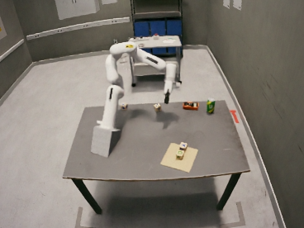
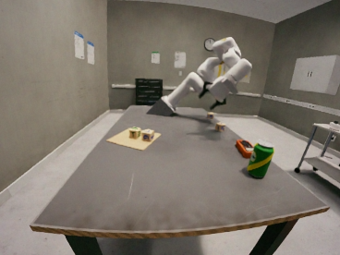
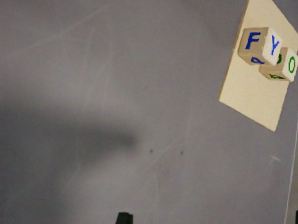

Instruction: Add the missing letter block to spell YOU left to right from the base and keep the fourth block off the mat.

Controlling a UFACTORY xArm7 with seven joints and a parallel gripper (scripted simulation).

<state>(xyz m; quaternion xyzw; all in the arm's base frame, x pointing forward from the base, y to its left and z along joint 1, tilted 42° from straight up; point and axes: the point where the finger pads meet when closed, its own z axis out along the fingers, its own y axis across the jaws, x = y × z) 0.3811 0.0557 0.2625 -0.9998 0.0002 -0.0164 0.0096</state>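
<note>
Now: the block 38 cm behind my hand, 16 cm below it and 13 cm to the left of it. Round my hand: green can: 35 cm ahead, 15 cm to the left, 12 cm below; then orange device: 19 cm to the left, 19 cm ahead, 17 cm below; then tan mat: 35 cm to the right, 18 cm below, 12 cm ahead.
</note>
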